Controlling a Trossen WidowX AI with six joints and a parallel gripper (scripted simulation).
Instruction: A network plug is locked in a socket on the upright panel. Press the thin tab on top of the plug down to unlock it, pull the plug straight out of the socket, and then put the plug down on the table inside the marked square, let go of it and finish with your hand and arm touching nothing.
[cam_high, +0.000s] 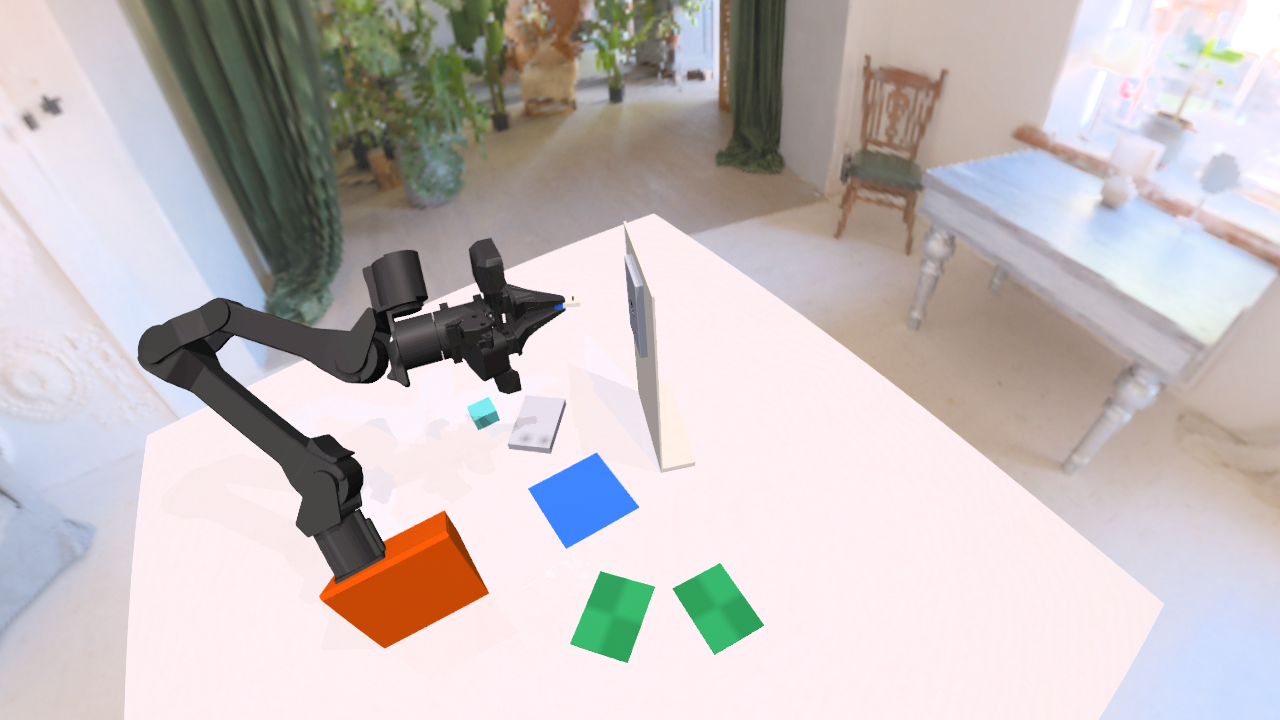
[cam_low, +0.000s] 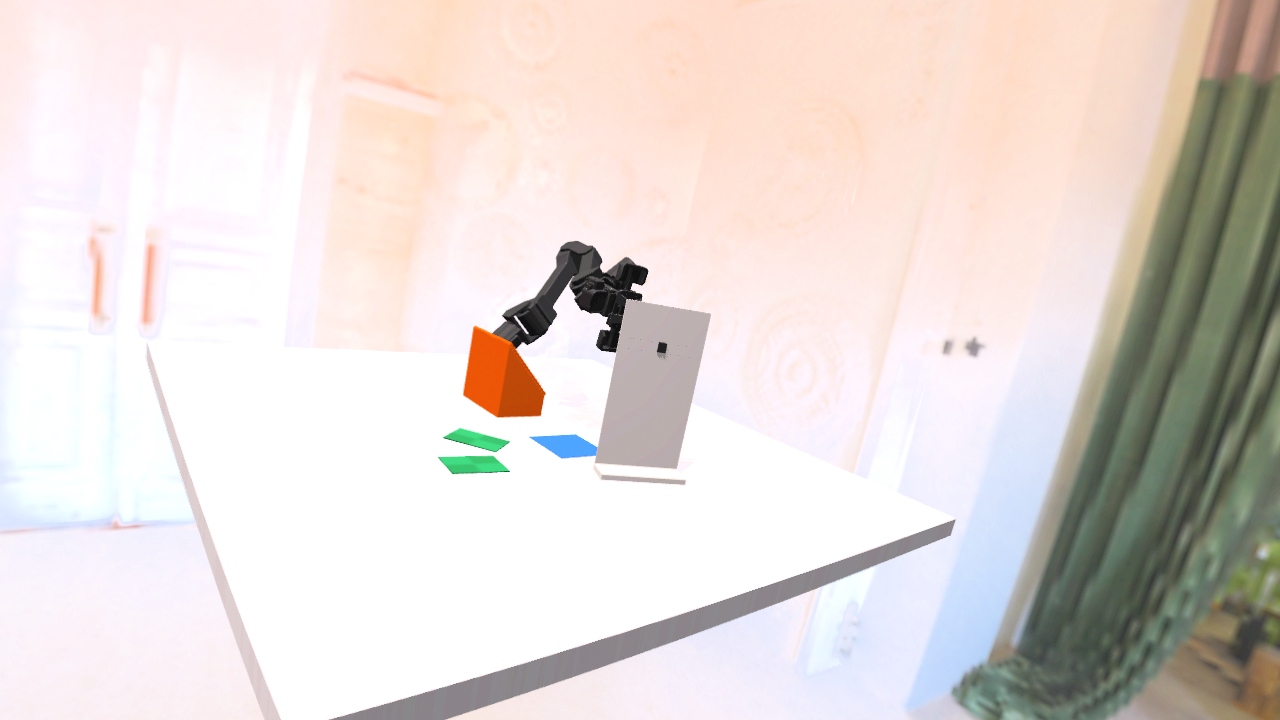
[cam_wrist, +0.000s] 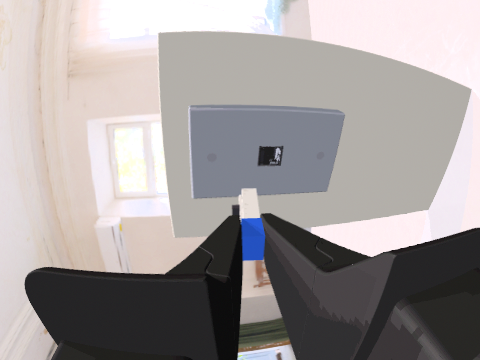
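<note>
The blue marked square is 7 cm behind my gripper tip, 7 cm to the right of it and 28 cm below it. Also, from my gripper tip: upright panel: 9 cm ahead, 4 cm to the right, 13 cm below; network plug: right at my gripper tip; thin pale tab: 1 cm ahead.
</note>
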